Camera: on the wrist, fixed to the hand. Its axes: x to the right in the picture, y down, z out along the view.
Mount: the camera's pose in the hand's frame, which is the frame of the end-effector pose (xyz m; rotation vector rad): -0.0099 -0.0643 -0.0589 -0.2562 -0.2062 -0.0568
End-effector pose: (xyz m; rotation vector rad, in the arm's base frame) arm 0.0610 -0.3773 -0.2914 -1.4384 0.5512 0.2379
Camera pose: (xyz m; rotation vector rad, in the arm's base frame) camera 0.0705 -0.4418 -0.2327 -1.6517 0.3185 0.4183
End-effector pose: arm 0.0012 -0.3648 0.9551 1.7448 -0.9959 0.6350
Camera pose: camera 0.0524 -0.2958 0.9374 1.6255 -1.1124 0.2801
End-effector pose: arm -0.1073 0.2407 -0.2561 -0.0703 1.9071 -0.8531
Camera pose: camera -0.1701 0.2276 -0.1962 -0.3561 1.8155 -0.6092
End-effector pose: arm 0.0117 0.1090 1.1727 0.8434 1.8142 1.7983
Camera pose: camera -0.0291 0.0620 1.1108 0.8334 1.4297 1.7875
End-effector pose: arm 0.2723 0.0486 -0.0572 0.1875 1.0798 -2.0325
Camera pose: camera 0.2196 0.1183 -0.0489 -0.1823 1.2105 -1.8928
